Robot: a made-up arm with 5 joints. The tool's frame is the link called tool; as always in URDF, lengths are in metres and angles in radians.
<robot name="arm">
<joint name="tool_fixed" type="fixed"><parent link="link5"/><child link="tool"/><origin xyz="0 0 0"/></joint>
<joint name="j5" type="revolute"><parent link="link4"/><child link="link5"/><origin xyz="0.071 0.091 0" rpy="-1.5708 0 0"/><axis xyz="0 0 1"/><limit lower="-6.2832" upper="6.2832" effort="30" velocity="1.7"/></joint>
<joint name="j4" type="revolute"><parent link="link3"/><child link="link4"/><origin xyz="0.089 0.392 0"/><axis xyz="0 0 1"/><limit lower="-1.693" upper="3.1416" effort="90" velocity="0.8"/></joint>
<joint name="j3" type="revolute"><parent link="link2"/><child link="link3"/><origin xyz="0.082 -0.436 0"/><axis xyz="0 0 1"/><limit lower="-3.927" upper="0.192" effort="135" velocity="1.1"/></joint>
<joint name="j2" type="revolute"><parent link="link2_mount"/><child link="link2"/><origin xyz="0 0 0" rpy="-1.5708 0 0"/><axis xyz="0 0 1"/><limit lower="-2.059" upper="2.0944" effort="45" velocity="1.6"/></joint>
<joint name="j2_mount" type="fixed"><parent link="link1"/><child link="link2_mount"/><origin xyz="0 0 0"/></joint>
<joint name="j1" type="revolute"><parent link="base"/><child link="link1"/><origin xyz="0 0 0.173"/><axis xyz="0 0 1"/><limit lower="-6.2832" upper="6.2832" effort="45" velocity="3"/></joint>
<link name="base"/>
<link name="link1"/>
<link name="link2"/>
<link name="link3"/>
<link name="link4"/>
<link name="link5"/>
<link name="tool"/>
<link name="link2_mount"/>
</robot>
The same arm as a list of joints. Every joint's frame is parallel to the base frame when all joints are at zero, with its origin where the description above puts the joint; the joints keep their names.
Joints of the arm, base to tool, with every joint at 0 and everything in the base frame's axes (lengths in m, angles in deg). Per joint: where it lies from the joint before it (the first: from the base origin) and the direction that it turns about. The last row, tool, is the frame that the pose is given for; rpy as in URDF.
j1: axis 0 0 1 origin 0 0 0.173
j2: axis 0 1 0 origin 0 0 0
j3: axis 0 1 0 origin 0.082 0 0.436
j4: axis 0 1 0 origin 0.089 0 -0.392
j5: axis 0 0 -1 origin 0.071 0 -0.091
tool: origin 0 0 0 rpy 180 0 0
Joint limits (deg, base to tool): -360..360 -117.97..120 -225..11 -97..180 -360..360

